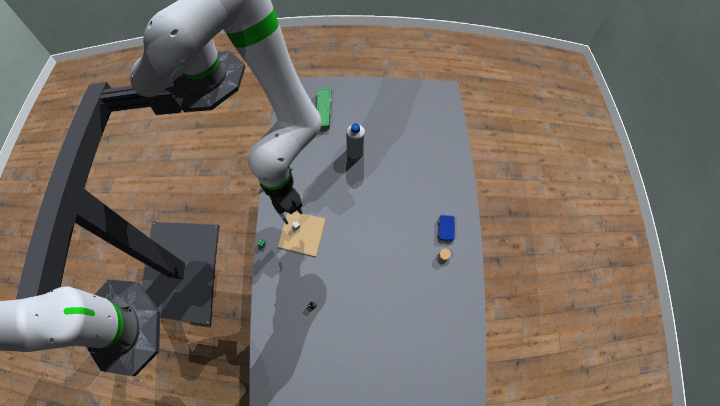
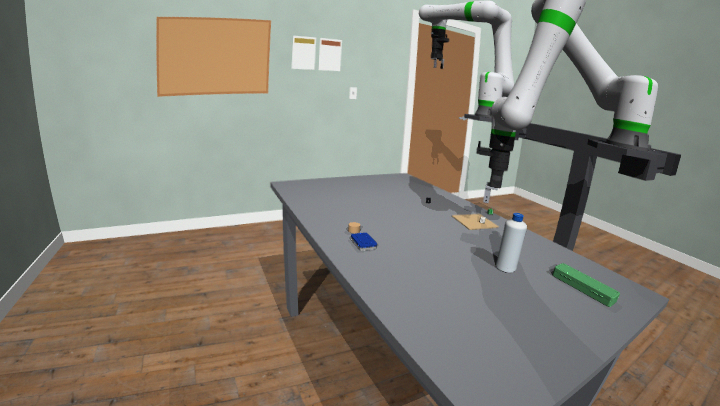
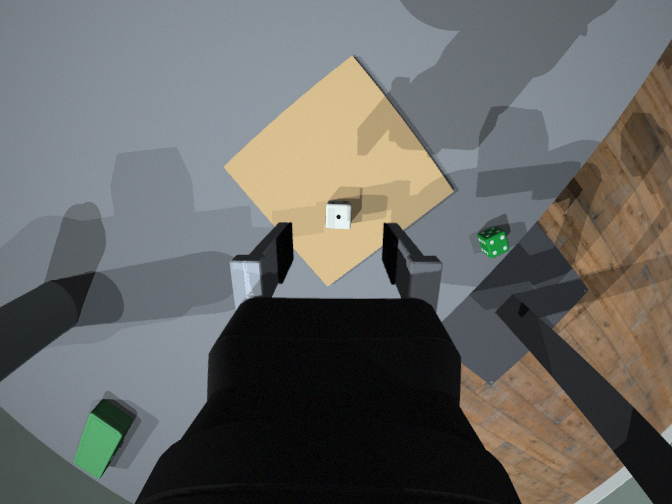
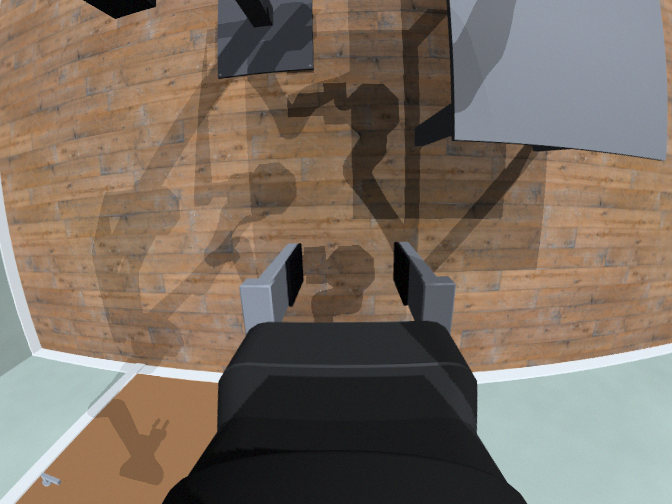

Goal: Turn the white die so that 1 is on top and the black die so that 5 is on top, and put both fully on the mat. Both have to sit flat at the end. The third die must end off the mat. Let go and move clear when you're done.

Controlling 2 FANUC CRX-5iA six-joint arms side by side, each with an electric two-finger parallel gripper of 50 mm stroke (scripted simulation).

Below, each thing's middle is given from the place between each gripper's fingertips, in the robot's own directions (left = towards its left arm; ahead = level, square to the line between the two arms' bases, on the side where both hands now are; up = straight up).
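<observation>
Counting from my left hand, I find the tan mat (image 1: 306, 239) 2 cm ahead, 2 cm to the right and 11 cm below. The white bottle (image 2: 514, 232) is 15 cm ahead of that hand, 33 cm to the left of it and 3 cm below it, while the green die (image 3: 493, 241) sits 11 cm behind it, 9 cm to the right and 10 cm below. As for the green box (image 2: 606, 295), it is 1 cm behind my left hand, 51 cm to the left of it and 10 cm below it.
My right gripper is 18 cm short of the green die, 89 cm to the right of it and 67 cm above it. From my right hand, the tan mat is 31 cm ahead, 96 cm to the left and 68 cm below.
</observation>
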